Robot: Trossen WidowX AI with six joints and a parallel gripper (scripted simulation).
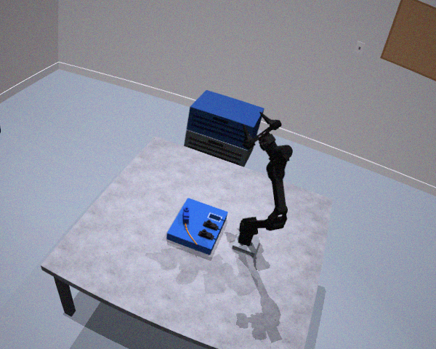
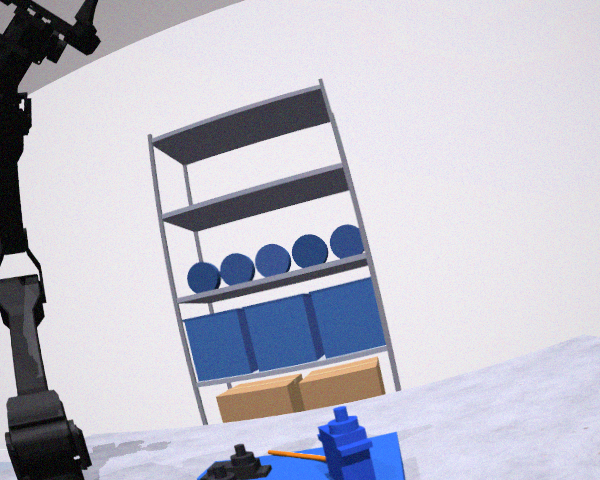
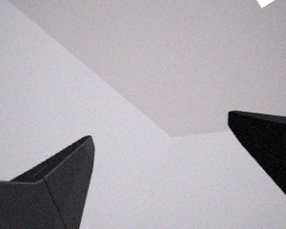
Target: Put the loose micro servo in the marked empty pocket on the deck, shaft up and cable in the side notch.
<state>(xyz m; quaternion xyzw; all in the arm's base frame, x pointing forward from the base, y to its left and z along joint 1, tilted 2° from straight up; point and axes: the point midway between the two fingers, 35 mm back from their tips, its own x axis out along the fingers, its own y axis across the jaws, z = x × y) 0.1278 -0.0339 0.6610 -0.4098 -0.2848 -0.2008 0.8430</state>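
My gripper tip is 69 cm above the blue deck, 17 cm short of it and 3 cm to the right of it.
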